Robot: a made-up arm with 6 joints.
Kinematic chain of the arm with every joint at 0, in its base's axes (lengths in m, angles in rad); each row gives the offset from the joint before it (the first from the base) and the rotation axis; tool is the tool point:
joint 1: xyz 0 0 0.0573 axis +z
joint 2: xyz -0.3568 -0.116 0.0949 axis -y
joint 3: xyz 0 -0.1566 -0.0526 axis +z
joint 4: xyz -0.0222 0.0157 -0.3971 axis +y
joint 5: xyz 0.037 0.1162 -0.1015 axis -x
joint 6: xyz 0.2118 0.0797 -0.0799 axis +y
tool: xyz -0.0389 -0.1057 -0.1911
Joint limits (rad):
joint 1: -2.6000..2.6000
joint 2: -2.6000..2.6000
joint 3: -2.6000..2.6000
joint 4: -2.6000..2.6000
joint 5: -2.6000..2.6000
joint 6: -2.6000..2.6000
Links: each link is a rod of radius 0.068 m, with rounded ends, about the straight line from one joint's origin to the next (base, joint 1, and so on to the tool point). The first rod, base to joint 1, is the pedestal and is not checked.
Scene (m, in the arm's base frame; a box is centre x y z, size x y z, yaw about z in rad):
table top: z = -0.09
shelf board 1: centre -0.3 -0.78 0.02 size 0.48 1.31 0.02 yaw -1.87
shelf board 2: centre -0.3 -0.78 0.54 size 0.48 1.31 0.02 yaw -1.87
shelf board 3: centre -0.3 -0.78 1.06 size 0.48 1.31 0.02 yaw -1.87
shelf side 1: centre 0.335 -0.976 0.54 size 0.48 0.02 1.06 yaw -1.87
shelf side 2: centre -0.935 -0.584 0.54 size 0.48 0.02 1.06 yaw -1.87
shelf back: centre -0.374 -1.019 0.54 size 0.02 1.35 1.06 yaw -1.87
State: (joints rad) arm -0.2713 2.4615 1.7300 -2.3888 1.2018 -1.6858
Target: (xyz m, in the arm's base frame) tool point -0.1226 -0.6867 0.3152
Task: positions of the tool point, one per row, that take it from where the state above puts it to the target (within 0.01 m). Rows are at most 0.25 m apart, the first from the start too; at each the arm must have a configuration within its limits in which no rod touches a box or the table.
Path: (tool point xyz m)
1: -0.3153 -0.5904 0.2587
2: -0.1226 -0.6867 0.3152

